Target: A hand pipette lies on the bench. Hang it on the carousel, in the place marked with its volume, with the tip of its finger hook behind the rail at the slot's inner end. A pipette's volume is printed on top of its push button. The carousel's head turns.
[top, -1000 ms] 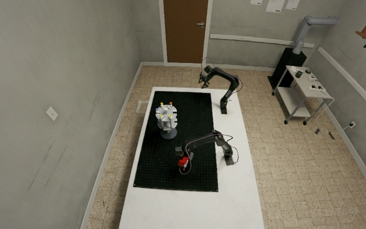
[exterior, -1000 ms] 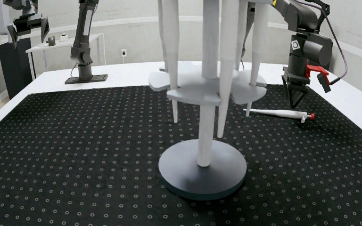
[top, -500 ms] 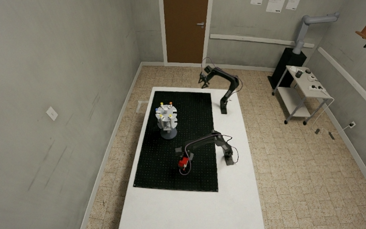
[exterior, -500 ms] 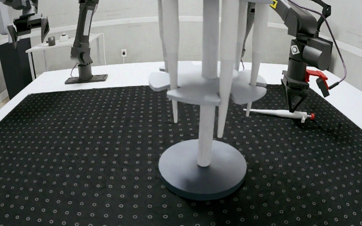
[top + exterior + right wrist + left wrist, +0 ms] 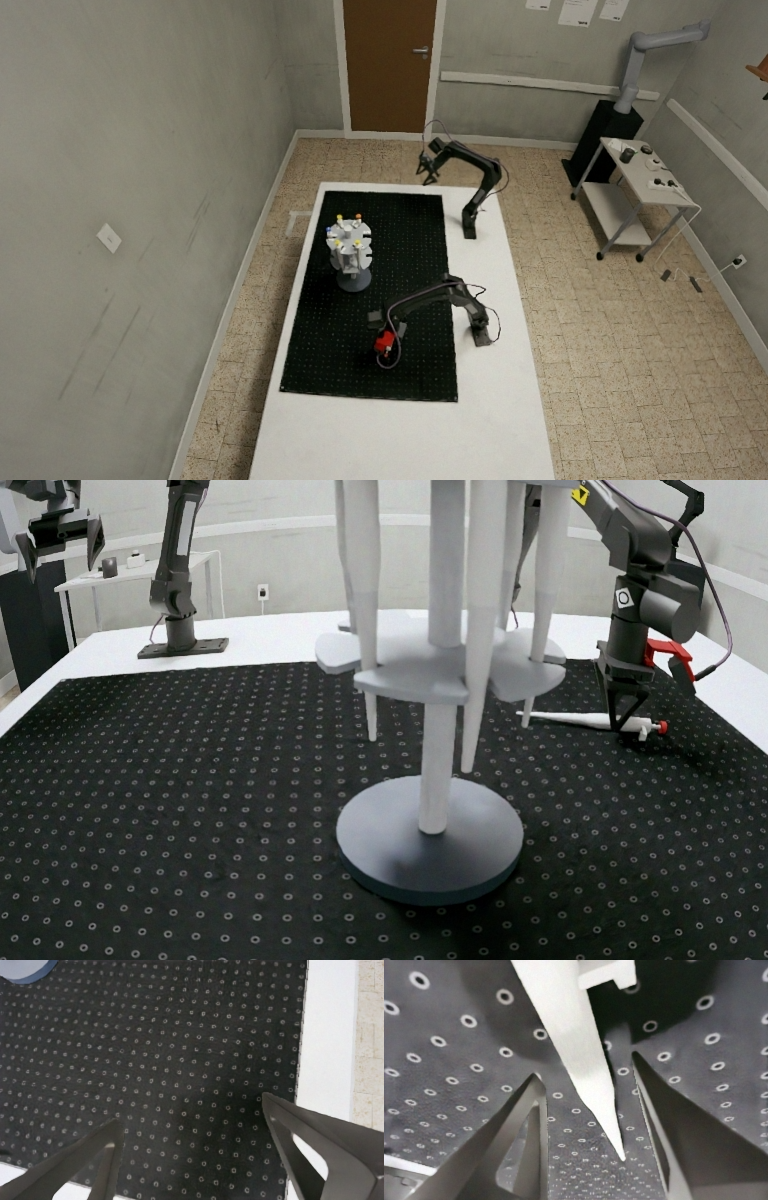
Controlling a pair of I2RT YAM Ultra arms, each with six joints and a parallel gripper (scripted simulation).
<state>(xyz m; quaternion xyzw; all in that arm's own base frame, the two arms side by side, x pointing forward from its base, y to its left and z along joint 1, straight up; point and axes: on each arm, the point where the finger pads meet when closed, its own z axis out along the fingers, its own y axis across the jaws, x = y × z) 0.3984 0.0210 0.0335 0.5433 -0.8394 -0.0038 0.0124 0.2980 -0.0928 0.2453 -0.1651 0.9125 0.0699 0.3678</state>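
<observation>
The white pipette is 10 mm ahead of my left hand, 20 mm to the right of it and 10 mm below it.
</observation>
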